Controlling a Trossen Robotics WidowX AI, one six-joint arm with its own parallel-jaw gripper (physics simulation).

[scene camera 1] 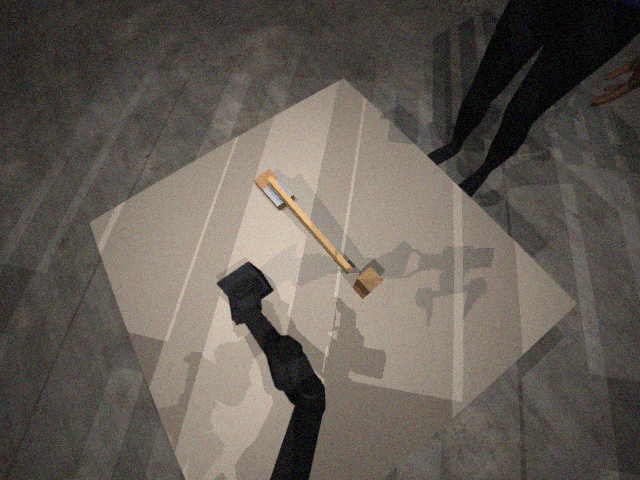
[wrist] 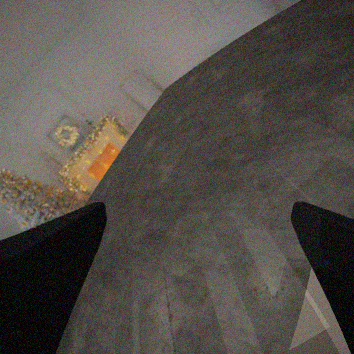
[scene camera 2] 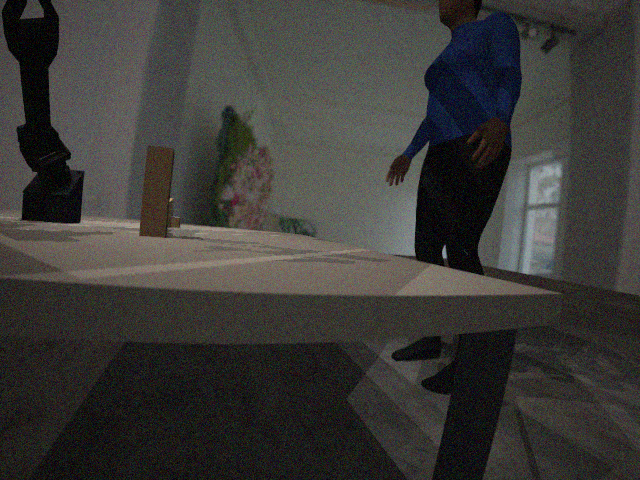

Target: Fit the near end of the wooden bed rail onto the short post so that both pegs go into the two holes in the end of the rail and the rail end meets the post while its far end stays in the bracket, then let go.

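Where they show: gripper, fingertip midpoint: (wrist: pixel 200 212); arm's base at its link origin: (scene camera 1: pixel 248 286) (scene camera 2: pixel 56 182).
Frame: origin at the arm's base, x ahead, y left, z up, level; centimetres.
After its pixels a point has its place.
The wooden bed rail (scene camera 1: pixel 313 227) @(z -2.3, x 28.4, y 1.0 cm) runs diagonally across the table in scene camera 1. Its far end lies at the grey bracket (scene camera 1: pixel 273 195) @(z -6.5, x 27.5, y 22.9 cm) beside a small wooden block (scene camera 1: pixel 262 178) @(z -6.7, x 29.3, y 32.1 cm). Its near end stops a little short of the short post (scene camera 1: pixel 368 279) @(z 7.9, x 26.3, y -24.3 cm) (scene camera 2: pixel 156 191) @(z -1.0, x 26.7, y -27.0 cm), with a narrow gap between them. The post stands upright and hides most of the rail in scene camera 2. The pegs and holes cannot be made out. My gripper (wrist: pixel 200 212) @(z 46.9, x -27.4, y -48.0 cm) (scene camera 2: pixel 31 6) is open and empty, raised high above the table, away from the rail and post. It does not show in scene camera 1.
My arm's black base (scene camera 1: pixel 245 284) @(z 8.0, x 1.1, y -1.8 cm) (scene camera 2: pixel 52 198) @(z -4.1, x 0.4, y -3.2 cm) stands on the table (scene camera 1: pixel 413 206) @(z -10.1, x 63.0, y -16.7 cm) (scene camera 2: pixel 310 315) @(z -11.8, x 40.1, y -72.2 cm), to one side of the rail. The arm extends toward the bottom edge in scene camera 1. A person (scene camera 1: pixel 516 93) (scene camera 2: pixel 465 139) stands beyond a table edge.
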